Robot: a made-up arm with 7 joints.
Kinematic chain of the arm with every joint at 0, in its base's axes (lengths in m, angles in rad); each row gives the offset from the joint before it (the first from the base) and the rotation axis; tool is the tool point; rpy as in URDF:
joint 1: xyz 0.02 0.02 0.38 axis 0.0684 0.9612 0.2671
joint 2: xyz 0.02 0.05 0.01 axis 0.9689 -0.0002 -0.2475
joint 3: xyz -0.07 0 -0.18 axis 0.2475 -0.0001 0.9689
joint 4: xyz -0.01 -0.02 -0.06 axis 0.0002 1 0
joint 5: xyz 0.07 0.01 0 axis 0.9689 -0.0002 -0.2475
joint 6: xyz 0 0.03 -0.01 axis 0.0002 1 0
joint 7: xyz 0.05 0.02 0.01 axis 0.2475 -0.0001 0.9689
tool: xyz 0.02 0 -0.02 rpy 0.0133 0.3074 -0.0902
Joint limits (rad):
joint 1: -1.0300..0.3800
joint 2: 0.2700..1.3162
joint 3: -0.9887..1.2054
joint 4: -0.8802..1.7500
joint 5: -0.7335..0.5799
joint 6: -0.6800..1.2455
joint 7: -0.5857..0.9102
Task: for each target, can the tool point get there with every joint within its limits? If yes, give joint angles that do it. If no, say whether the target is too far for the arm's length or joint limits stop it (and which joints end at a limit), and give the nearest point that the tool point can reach.
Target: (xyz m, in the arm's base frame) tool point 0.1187 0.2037 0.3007
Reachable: yes | joints -0.2647 0.5606 0.4343 -0.2788 0.4579 -0.4494 0.1256
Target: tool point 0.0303 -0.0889 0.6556
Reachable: no: joint limits stop it (at a limit: joint 1, joint 2, joint 5) | nearest point 0.0970 0.1794 0.4540 | short by 0.342 m
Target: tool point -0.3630 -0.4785 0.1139
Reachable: no: too far | nearest point -0.1076 0.0260 0.1327 | short by 0.566 m
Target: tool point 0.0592 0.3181 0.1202
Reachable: yes | joints -0.1975 0.4799 0.5865 0.9297 0.3679 0.4610 0.4008
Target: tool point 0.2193 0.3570 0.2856
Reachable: yes | joints -0.5947 1.1612 -0.4268 0.7841 -0.3425 -0.0534 -0.1835
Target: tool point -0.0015 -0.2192 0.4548
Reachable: no: joint limits stop it (at a limit: joint 1, joint 2, joint 3, joint 5) | nearest point 0.1567 0.0068 0.3224 | short by 0.306 m
